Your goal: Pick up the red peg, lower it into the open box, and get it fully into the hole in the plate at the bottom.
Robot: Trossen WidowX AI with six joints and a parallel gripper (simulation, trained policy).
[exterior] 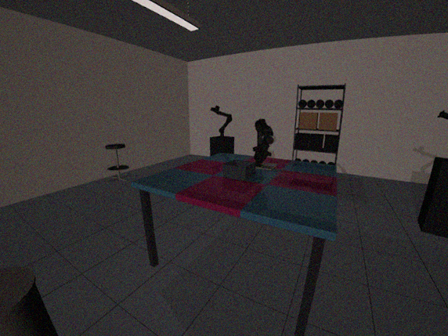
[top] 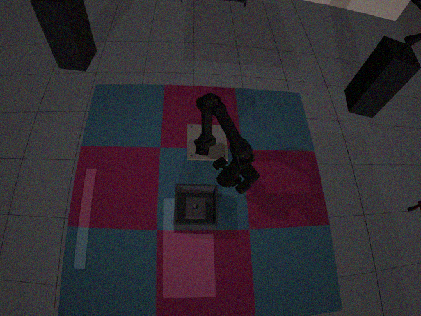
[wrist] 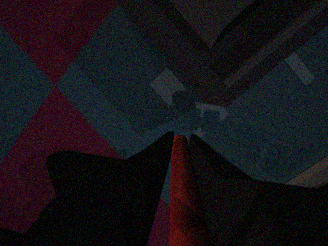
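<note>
The grey plate is 12 cm to the right of my gripper tip, 11 cm ahead of it and 5 cm below it. Round my gripper tip: red peg 3 cm above, 1 cm to the left, 1 cm behind; then dark box 12 cm to the right, 11 cm ahead, 7 cm below.
</note>
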